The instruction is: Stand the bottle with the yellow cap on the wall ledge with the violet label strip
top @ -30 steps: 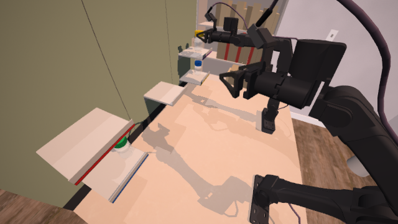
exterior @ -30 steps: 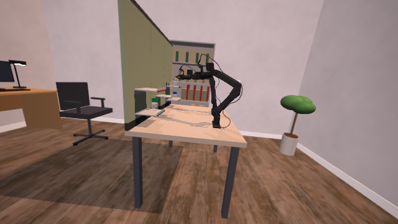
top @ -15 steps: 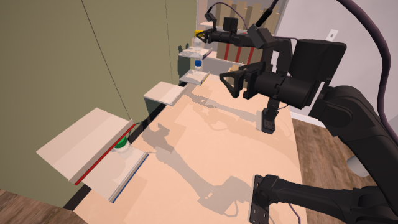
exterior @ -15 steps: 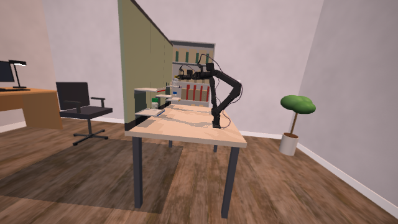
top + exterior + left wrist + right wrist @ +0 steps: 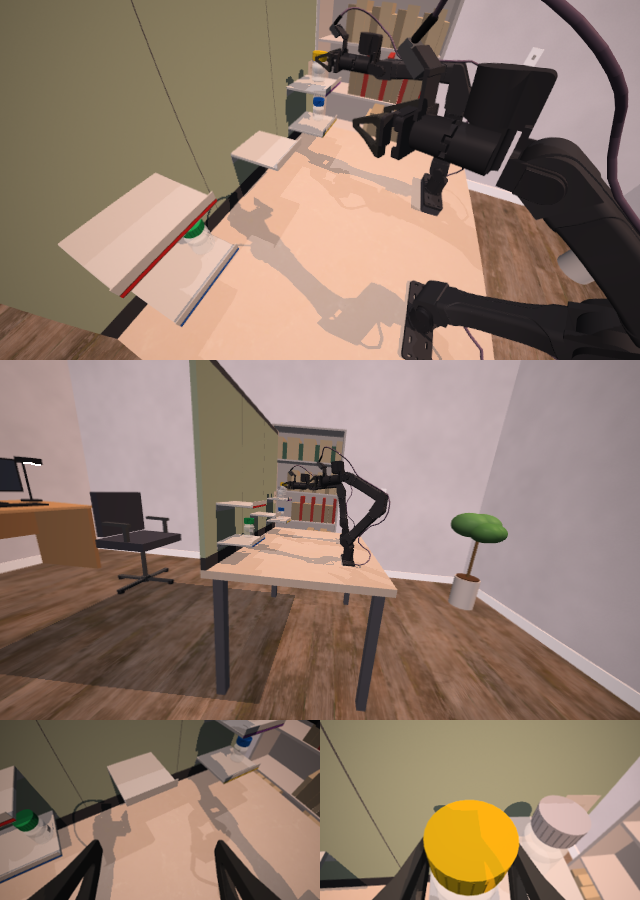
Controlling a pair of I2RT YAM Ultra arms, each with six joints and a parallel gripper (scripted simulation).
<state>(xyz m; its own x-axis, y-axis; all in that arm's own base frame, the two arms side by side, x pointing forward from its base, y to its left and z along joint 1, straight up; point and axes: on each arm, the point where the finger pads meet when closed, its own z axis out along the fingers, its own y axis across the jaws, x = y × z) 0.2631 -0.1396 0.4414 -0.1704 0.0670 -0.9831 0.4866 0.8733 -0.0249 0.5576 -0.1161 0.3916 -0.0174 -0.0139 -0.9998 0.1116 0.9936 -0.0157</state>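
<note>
Right now my right hand is 100 mm to the left of the grey-capped bottle, 70 mm above it and 50 mm short of it. The rest, counted from my right hand: olive wall 340 mm to the left, 130 mm ahead, 20 mm above; then blue-capped bottle 270 mm below, 100 mm to the right, 40 mm ahead; then green-capped bottle 680 mm to the left, 270 mm below, 20 mm ahead.
</note>
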